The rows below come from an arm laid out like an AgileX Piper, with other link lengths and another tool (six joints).
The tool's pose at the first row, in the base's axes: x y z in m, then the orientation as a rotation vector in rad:
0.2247, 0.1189, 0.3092, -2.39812, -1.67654, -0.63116
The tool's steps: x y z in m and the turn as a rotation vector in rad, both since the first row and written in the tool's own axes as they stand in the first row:
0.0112, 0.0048, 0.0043, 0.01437, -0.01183, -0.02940
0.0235, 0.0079, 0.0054, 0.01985, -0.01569, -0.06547
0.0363, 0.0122, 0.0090, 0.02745, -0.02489, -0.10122
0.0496, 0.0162, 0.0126, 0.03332, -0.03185, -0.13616
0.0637, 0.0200, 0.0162, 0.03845, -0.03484, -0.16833
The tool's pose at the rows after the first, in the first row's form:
0.2334, 0.1283, 0.3106, -2.37619, -1.71807, -0.60834
0.2401, 0.1382, 0.3151, -2.34925, -1.76556, -0.60382
0.2487, 0.1489, 0.3177, -2.32396, -1.81412, -0.59103
0.2571, 0.1602, 0.3205, -2.29805, -1.86056, -0.58209
0.2656, 0.1722, 0.3236, -2.27133, -1.90160, -0.57774

